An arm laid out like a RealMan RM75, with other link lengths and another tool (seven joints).
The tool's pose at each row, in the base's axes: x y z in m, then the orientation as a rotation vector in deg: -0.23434, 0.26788, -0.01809, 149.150, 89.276, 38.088; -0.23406, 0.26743, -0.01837, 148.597, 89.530, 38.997; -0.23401, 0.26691, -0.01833, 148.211, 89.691, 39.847; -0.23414, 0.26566, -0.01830, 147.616, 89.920, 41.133; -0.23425, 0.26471, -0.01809, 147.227, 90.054, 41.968; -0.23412, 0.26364, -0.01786, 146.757, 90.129, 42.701
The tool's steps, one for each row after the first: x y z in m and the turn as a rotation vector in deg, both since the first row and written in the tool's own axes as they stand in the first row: -0.00036, 0.00039, 0.00028, -0.380, 0.501, -0.335; -0.00077, 0.00070, 0.00016, -0.680, 0.990, -0.548; -0.00187, 0.00122, -0.00014, -1.144, 1.727, -0.868; -0.00265, 0.00165, -0.00055, -1.449, 2.205, -1.069; -0.00343, 0.00234, -0.00091, -1.829, 2.582, -1.292
